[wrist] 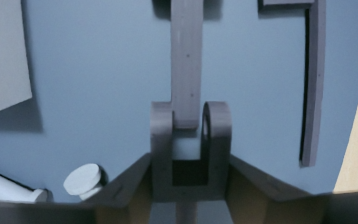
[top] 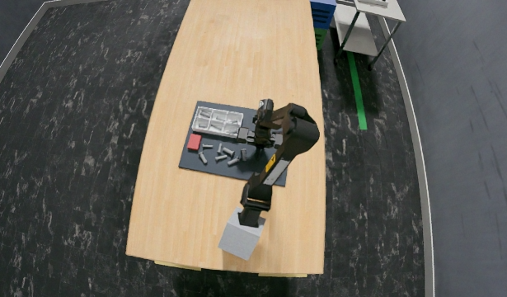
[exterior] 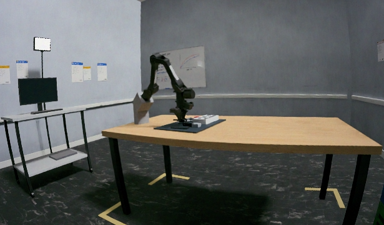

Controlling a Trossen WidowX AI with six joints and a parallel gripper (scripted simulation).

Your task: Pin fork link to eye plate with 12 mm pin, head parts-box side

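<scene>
My gripper is now 5 cm above the eye plate, 3 cm short of it and 1 cm to the left of it. From my hand the other things lie so: long dark bar 9 cm to the right, 6 cm below, 3 cm ahead; pin 7 cm to the left, 6 cm below, 2 cm behind; dark mat 9 cm to the left, 7 cm below, 6 cm ahead.
</scene>
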